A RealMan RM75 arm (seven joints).
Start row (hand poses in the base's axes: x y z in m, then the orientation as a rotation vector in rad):
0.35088 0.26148 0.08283 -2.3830 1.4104 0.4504
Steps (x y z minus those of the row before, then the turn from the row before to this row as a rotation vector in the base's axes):
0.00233 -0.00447 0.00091 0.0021 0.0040 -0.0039
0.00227 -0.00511 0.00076 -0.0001 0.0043 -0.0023
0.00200 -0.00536 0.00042 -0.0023 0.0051 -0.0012
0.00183 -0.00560 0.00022 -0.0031 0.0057 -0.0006
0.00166 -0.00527 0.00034 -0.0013 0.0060 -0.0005
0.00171 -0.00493 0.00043 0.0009 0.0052 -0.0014
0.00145 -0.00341 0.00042 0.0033 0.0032 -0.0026
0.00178 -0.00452 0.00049 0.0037 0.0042 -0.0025
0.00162 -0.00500 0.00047 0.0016 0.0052 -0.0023
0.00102 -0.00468 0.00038 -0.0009 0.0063 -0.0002
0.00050 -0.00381 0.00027 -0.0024 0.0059 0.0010
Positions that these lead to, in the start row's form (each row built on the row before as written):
0.35321 0.25701 0.08374 -2.3786 1.4154 0.4557
0.35548 0.25190 0.08450 -2.3772 1.4199 0.4604
0.35748 0.24654 0.08492 -2.3785 1.4247 0.4651
0.35931 0.24094 0.08514 -2.3810 1.4296 0.4702
0.36097 0.23567 0.08548 -2.3822 1.4335 0.4768
0.36268 0.23074 0.08591 -2.3808 1.4368 0.4835
0.36413 0.22733 0.08633 -2.3764 1.4392 0.4889
0.36591 0.22281 0.08682 -2.3718 1.4417 0.4958
0.36753 0.21781 0.08729 -2.3691 1.4456 0.5027
0.36855 0.21313 0.08767 -2.3701 1.4491 0.5100
0.36905 0.20932 0.08794 -2.3732 1.4519 0.5162

